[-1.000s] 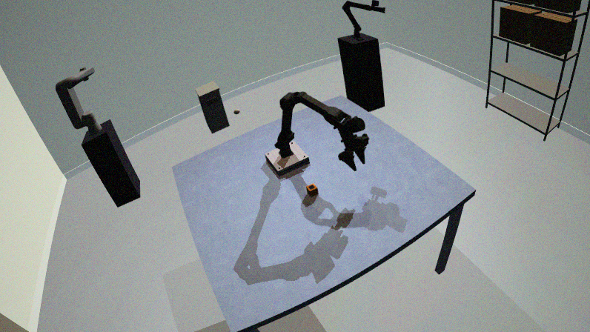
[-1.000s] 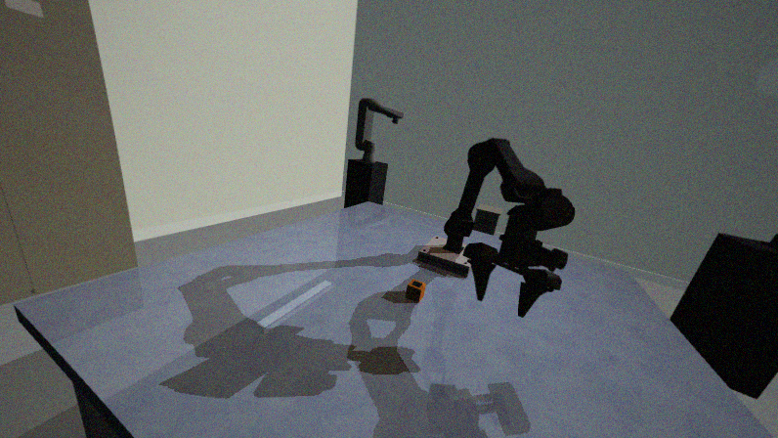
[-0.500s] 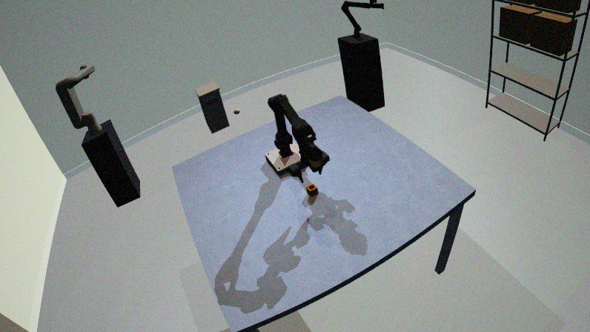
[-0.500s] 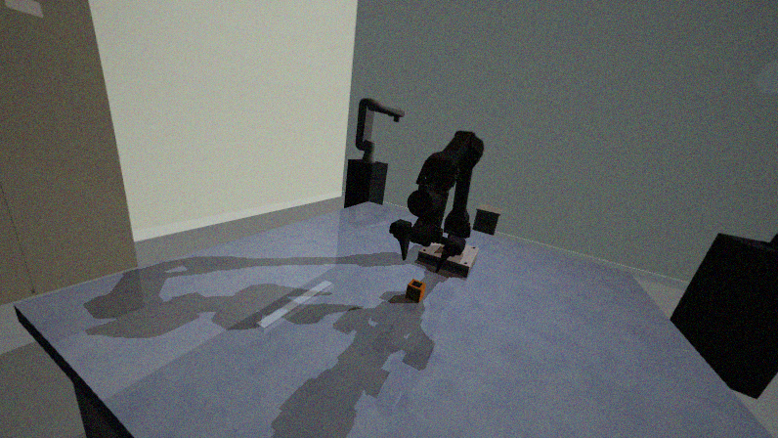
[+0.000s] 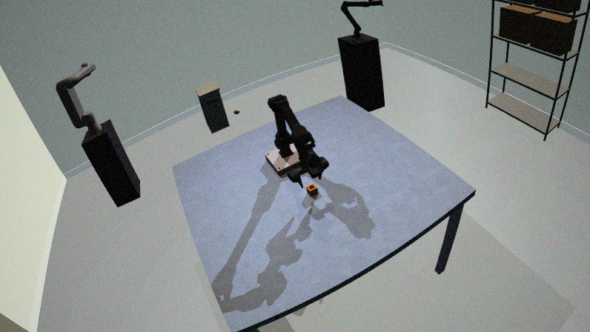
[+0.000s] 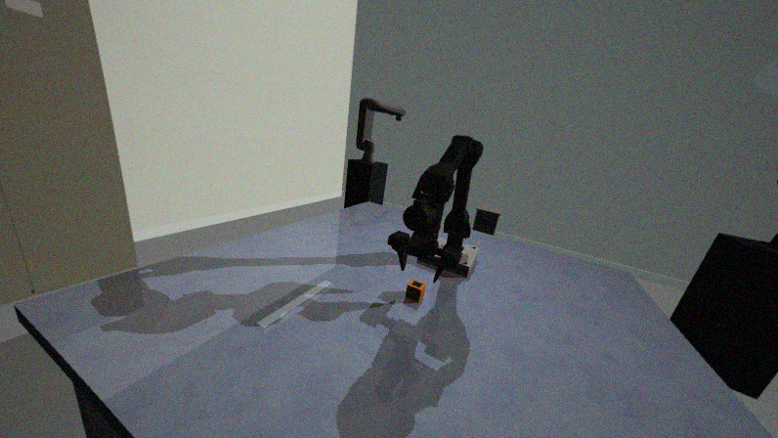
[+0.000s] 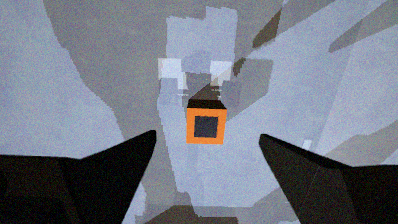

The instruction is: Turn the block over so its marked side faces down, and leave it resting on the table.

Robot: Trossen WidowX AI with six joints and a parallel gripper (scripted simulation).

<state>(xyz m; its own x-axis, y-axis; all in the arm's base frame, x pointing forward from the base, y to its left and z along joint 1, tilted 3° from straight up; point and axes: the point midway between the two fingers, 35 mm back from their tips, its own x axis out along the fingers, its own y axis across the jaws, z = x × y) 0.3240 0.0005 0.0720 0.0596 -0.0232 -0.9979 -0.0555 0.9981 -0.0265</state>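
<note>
My gripper tip is 40 mm above the orange block.
</note>
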